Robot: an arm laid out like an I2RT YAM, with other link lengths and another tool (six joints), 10 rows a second.
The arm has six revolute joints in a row. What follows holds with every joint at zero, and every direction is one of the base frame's. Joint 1 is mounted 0.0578 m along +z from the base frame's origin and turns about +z. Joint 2 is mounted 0.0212 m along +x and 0.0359 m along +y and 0.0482 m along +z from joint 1 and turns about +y. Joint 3 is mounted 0.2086 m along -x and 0.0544 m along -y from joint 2 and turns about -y. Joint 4 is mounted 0.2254 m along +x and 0.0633 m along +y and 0.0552 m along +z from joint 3 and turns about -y. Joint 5 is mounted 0.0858 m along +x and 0.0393 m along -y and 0.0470 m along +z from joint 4 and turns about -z. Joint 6 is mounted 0.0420 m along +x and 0.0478 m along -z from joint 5 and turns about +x. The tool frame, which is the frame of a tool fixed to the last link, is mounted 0.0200 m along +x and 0.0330 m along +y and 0.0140 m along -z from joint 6; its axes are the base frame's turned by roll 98.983, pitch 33.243 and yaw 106.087 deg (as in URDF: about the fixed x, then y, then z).
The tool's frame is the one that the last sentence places.
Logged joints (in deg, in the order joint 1, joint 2, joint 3, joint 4, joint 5, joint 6), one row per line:
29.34 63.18 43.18 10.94 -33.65 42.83
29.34 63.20 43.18 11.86 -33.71 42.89
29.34 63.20 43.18 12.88 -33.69 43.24
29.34 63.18 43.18 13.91 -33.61 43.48
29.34 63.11 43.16 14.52 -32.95 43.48
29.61 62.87 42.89 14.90 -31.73 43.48
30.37 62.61 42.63 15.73 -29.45 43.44
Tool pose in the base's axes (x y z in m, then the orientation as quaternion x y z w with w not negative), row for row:
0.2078 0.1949 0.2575 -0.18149 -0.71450 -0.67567 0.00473
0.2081 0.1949 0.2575 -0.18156 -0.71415 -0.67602 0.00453
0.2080 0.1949 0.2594 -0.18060 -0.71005 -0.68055 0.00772
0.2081 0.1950 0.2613 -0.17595 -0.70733 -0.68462 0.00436
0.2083 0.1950 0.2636 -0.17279 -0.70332 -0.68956 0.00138
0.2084 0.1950 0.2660 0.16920 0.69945 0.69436 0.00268
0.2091 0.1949 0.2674 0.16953 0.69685 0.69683 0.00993
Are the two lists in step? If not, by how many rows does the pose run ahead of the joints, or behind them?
The pose runs 2 rows behind the joints: the pose in row i belongs to the joints in row i - 2.
